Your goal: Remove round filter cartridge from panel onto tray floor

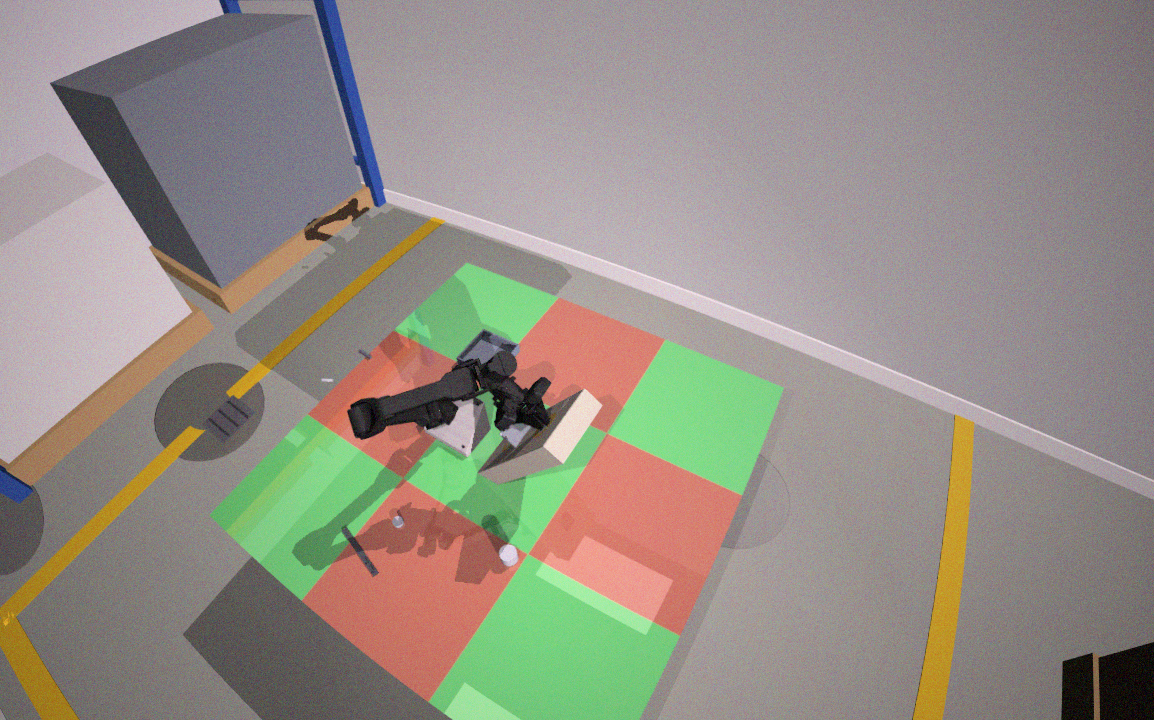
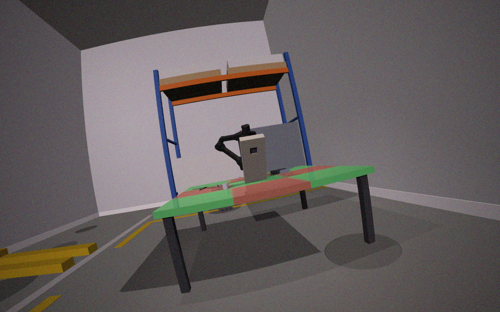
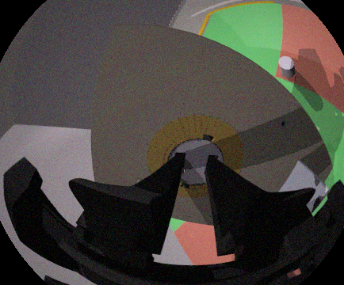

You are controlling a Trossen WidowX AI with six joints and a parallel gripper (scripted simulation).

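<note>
My gripper tip is now 10 mm short of the round filter cartridge and 10 mm above it. The rest, counted from my gripper tip: grey tray: 460 mm behind, 260 mm below, 220 mm to the left; beige service panel: 80 mm below, 40 mm behind, 10 mm to the right.
</note>
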